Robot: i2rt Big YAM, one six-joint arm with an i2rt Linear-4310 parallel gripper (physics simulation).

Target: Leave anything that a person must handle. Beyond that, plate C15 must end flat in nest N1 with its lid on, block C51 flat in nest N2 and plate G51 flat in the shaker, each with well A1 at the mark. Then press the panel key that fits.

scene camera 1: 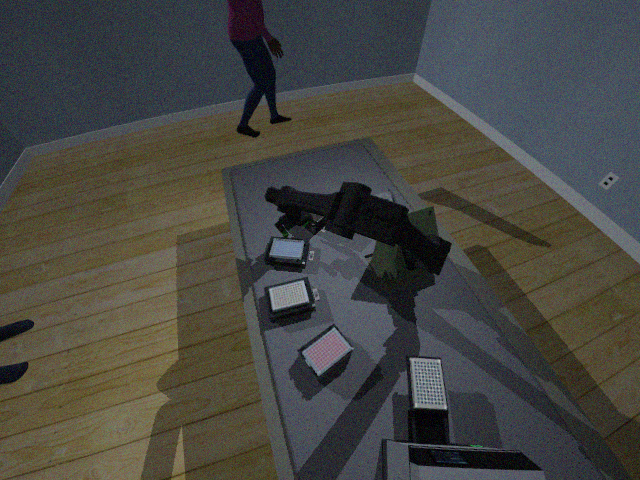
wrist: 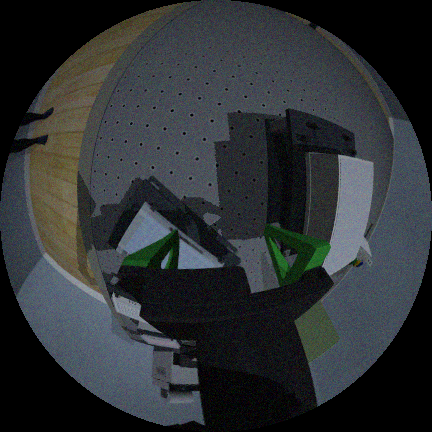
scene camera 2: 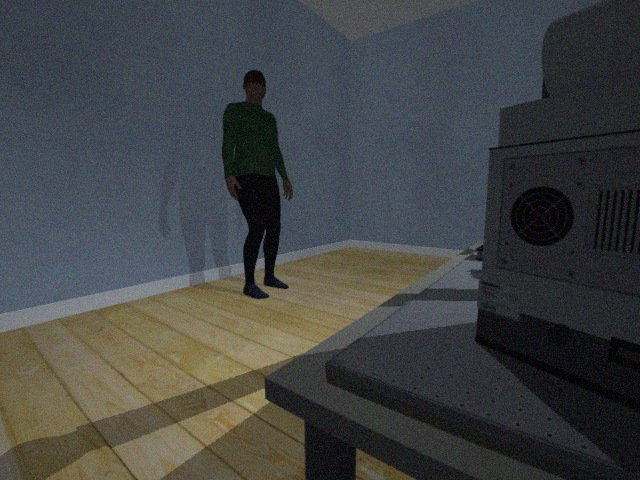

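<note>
My gripper [scene camera 1: 297, 228] [wrist: 222, 231] is open and empty, low over the bench beside a blue-topped plate [scene camera 1: 287, 249] [wrist: 142, 229] in a dark holder. In the wrist view its left finger overlaps that plate. A tall white-topped item [wrist: 356, 200] stands on a dark base to the right of the fingers; the arm hides it in scene camera 1. A pale plate [scene camera 1: 288, 296] sits in another dark holder, and a pink-welled plate [scene camera 1: 326, 351] lies turned nearby. A white-welled plate [scene camera 1: 427, 382] sits on the large instrument's protruding tray. Part of the key panel [wrist: 368, 254] shows. Labels and A1 marks are unreadable.
The large instrument [scene camera 1: 475, 472] [scene camera 2: 558, 294] stands at the bench end. A green block-like object [scene camera 1: 387, 260] [wrist: 317, 330] is beside the arm. A person in pink [scene camera 1: 253, 62] stands beyond the bench; another in green [scene camera 2: 250, 139] stands by the wall.
</note>
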